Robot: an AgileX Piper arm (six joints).
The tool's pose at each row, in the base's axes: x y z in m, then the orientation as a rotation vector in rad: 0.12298 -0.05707 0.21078 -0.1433 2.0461 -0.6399; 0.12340 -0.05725 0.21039 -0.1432 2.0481 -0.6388; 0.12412 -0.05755 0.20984 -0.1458 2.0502 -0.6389; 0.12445 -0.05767 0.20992 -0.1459 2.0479 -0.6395; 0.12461 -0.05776 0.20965 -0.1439 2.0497 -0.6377; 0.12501 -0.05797 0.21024 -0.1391 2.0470 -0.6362; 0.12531 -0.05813 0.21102 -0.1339 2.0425 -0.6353; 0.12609 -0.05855 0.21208 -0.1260 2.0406 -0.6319; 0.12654 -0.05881 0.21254 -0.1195 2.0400 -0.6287; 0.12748 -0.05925 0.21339 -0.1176 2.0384 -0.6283; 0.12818 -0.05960 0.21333 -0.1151 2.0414 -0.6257; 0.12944 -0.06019 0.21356 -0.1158 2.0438 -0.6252; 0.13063 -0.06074 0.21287 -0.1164 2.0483 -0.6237; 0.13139 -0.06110 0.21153 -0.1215 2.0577 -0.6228; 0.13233 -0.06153 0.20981 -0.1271 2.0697 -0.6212
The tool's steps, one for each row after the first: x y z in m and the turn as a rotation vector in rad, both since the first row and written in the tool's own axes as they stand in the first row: 0.00014 0.00010 0.00058 -0.0012 0.0017 0.0003; 0.00027 0.00023 0.00151 -0.0027 0.0032 -0.0018; 0.00008 0.00013 0.00180 -0.0017 0.0012 -0.0019; 0.00023 0.00021 0.00208 -0.0026 0.0028 0.0001; -0.00037 -0.00020 0.00225 -0.0011 0.0008 0.0045; -0.00107 -0.00067 0.00224 0.0015 -0.0027 0.0091; -0.00216 -0.00144 0.00261 0.0028 -0.0039 0.0163; -0.00266 -0.00182 0.00290 0.0033 -0.0040 0.0223; -0.00367 -0.00248 0.00349 0.0042 -0.0052 0.0241; -0.00388 -0.00264 0.00423 0.0027 -0.0025 0.0266; -0.00453 -0.00307 0.00541 0.0015 -0.0005 0.0260; -0.00445 -0.00302 0.00689 -0.0009 0.0034 0.0257; -0.00371 -0.00255 0.00820 -0.0059 0.0111 0.0213; -0.00275 -0.00192 0.00985 -0.0122 0.0211 0.0165
